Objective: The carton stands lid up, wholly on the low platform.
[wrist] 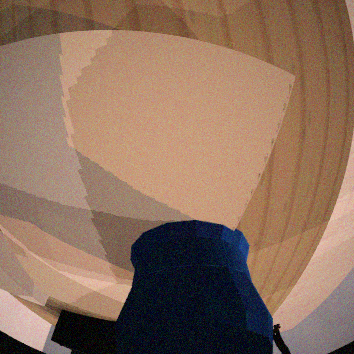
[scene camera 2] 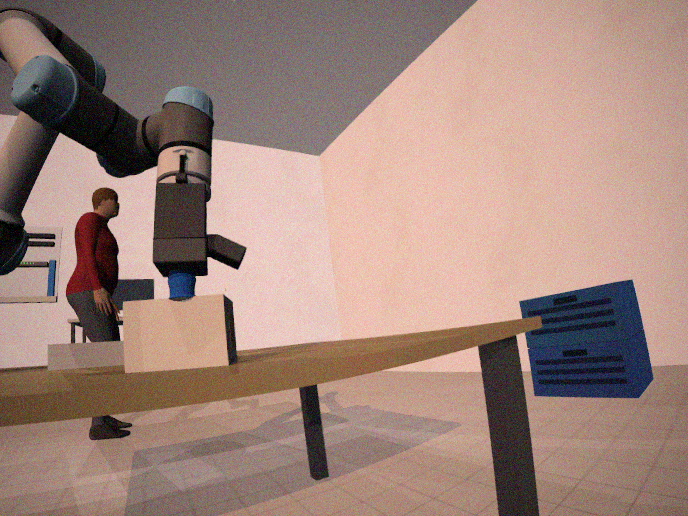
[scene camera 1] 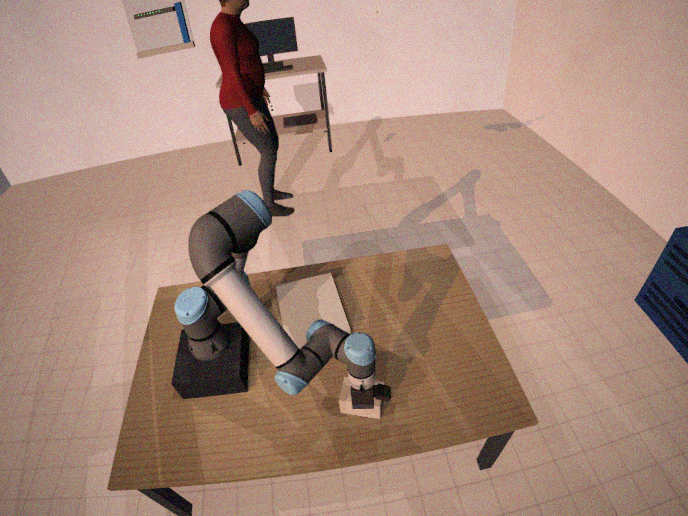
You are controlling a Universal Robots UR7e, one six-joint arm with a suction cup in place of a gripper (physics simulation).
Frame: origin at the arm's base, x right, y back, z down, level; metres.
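Seen in the pictures: end effector, tool point: (wrist: 192,232) (scene camera 2: 183,307); arm's base, origin of the base link: (scene camera 1: 210,343).
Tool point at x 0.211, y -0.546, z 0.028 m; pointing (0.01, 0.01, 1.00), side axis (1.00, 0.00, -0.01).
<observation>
Pixels of each thing's top centre, then the offset from my tool point to it. Level surfaces: height alone.
- tan carton, middle of its top: (wrist: 79,258) (scene camera 2: 181,301) (scene camera 1: 361,391) dx -0.038, dy +0.005, dz -0.012 m
- wooden table, its level: dz +0.075 m
- low grey platform, middle of its top: (scene camera 2: 113,343) (scene camera 1: 310,305) dx -0.438, dy +0.212, dz +0.027 m
The tan carton (scene camera 1: 355,412) (scene camera 2: 174,333) (wrist: 175,123) stands upright on the wooden table (scene camera 1: 444,360) (scene camera 2: 333,355), near its front edge. My gripper, a blue suction cup (scene camera 2: 181,286) (wrist: 191,253), is pressed straight down on the carton's top face, near one edge. In scene camera 1 the arm's dark tool head hides the cup. The low grey platform (scene camera 1: 308,302) (scene camera 2: 83,355) lies flat on the table behind the carton, beside the arm's forearm. The carton does not rest on it.
The arm's black base (scene camera 1: 211,369) stands at the table's left. A person in a red top (scene camera 1: 239,67) (scene camera 2: 94,255) stands on the floor behind the table, by a desk with a monitor (scene camera 1: 302,67). A blue cabinet (scene camera 1: 667,289) (scene camera 2: 589,338) stands far right.
</observation>
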